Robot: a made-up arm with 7 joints.
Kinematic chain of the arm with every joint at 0, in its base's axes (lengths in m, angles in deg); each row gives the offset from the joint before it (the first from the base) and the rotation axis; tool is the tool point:
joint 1: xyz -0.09 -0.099 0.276 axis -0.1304 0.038 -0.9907
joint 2: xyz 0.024 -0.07 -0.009 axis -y
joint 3: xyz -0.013 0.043 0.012 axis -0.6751 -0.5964 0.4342
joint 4: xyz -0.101 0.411 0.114 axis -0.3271 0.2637 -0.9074
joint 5: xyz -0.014 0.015 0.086 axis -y
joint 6: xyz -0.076 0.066 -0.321 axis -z
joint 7: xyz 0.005 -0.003 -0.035 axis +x
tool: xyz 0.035 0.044 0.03
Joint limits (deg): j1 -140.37..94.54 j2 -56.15..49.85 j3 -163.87..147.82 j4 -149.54..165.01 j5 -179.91..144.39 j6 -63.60..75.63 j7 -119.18..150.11
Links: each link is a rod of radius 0.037 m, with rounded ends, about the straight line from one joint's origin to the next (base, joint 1, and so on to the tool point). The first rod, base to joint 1, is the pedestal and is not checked.
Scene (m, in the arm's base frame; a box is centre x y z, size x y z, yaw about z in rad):
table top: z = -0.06
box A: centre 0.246 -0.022 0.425 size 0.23 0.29 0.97 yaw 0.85
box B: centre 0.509 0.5 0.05 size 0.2 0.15 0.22 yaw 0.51
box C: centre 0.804 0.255 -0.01 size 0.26 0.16 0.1 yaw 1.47
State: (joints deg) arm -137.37 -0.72 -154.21 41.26 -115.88 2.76 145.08
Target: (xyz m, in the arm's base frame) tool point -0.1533 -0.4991 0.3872
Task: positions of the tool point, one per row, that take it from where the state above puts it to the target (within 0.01 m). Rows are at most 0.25 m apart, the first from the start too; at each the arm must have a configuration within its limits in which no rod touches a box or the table.
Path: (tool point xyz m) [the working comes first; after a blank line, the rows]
Joints at the target: -98.78 49.85 -71.14 -44.28 -68.95 3.69 149.86
Straight joint move there: touches box A.

1: 0.0036 0.6983 0.3310
2: 0.0142 0.6157 0.3925
3: -0.0231 0.5209 0.4286
4: -0.0936 0.4288 0.4258
5: -0.1761 0.3493 0.3804
6: -0.2493 0.2867 0.2987
7: -0.2217 0.2411 0.4681
8: -0.1614 0.1289 0.6024
9: -0.1015 -0.0373 0.6689
10: -0.0721 -0.2258 0.6508
11: -0.0899 -0.3936 0.5507
12: -0.1533 -0.4991 0.3872

